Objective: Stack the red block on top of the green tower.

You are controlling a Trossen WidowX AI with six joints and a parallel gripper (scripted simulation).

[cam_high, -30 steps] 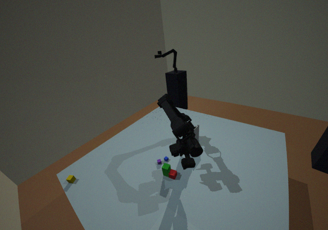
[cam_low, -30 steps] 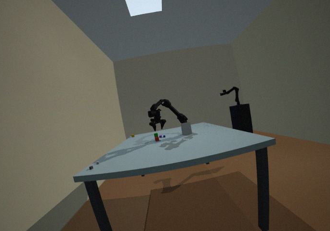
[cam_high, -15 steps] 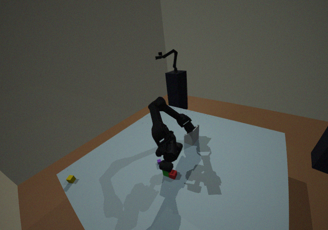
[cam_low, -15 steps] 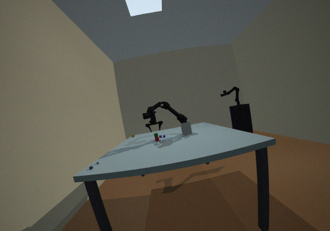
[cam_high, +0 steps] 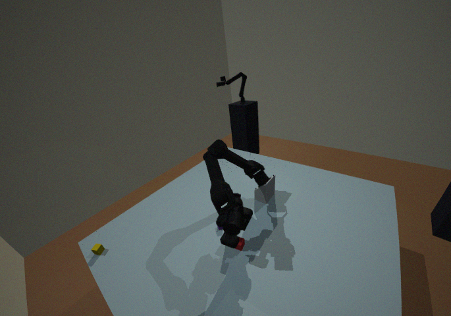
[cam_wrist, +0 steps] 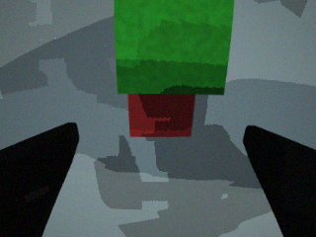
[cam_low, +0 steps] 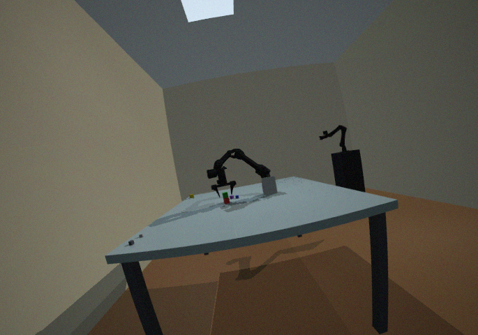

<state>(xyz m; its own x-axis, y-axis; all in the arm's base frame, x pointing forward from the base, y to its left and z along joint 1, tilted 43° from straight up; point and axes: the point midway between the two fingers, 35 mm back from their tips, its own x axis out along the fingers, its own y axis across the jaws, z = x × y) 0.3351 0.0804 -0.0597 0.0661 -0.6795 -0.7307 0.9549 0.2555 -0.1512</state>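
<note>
Now: gripper tip 4 cm above the red block and 1 cm to the left of it. From my gripper tip the other things lie so: yellow cube (49 cm to the right, 49 cm ahead, 4 cm below); purple cube (14 cm to the right, 5 cm below, 2 cm behind); blue cube (13 cm to the right, 7 cm behind, 5 cm below).
</note>
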